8 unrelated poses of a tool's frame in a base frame.
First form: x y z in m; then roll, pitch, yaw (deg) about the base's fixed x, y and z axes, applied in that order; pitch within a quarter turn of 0, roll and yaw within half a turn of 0.
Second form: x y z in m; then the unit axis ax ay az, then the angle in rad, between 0 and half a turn. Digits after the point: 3 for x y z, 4 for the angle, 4 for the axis.
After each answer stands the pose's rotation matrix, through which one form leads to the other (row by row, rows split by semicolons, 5 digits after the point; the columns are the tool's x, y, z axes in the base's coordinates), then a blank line. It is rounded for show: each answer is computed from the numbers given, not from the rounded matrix.
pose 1, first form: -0.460 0.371 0.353 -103.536 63.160 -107.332
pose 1, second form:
-0.460 0.371 0.353 -0.1770 0.9554 -0.2365 1.7428
-0.13451 0.03500 0.99029; -0.43100 0.89782 -0.09027; -0.89227 -0.43896 -0.10568

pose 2, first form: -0.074 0.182 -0.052 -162.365 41.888 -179.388
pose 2, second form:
-0.074 0.182 -0.052 0.0533 0.9871 -0.1511 2.4179
-0.74441 0.19208 0.63950; -0.00795 0.95511 -0.29614; -0.66768 -0.22553 -0.70947

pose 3, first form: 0.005 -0.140 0.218 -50.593 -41.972 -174.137
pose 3, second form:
0.005 -0.140 0.218 0.3459 -0.3842 0.8560 2.9218
-0.73958 -0.44918 0.50126; -0.07595 -0.68429 -0.72525; 0.66877 -0.57445 0.47197

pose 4, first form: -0.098 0.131 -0.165 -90.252 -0.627 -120.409
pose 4, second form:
-0.098 0.131 -0.165 -0.3791 0.6537 -0.6549 2.4324
-0.50614 -0.00933 0.86240; -0.86238 -0.00721 -0.50621; 0.01094 -0.99993 -0.00440

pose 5, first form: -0.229 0.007 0.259 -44.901 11.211 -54.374
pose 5, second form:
-0.229 0.007 0.259 -0.5398 0.4618 -0.7039 1.1645
0.57138 0.49581 0.65399; -0.79733 0.52415 0.29923; -0.19442 -0.69241 0.69481

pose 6, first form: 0.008 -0.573 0.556 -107.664 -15.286 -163.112
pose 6, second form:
0.008 -0.573 0.556 0.1952 -0.7801 0.5945 3.1010
-0.92302 -0.32852 0.20026; -0.28022 0.21737 -0.93500; 0.26364 -0.91914 -0.29270

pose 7, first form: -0.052 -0.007 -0.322 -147.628 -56.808 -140.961
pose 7, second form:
-0.052 -0.007 -0.322 0.4345 -0.8022 0.4094 2.4293
-0.42521 -0.87998 -0.21174; -0.34481 0.37380 -0.86103; 0.83684 -0.29311 -0.46237

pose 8, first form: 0.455 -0.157 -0.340 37.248 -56.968 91.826
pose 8, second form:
0.455 -0.157 -0.340 0.5891 -0.1278 0.7979 2.1628
-0.01737 -0.77945 0.62622; 0.54483 -0.53254 -0.64773; 0.83837 0.32994 0.43392

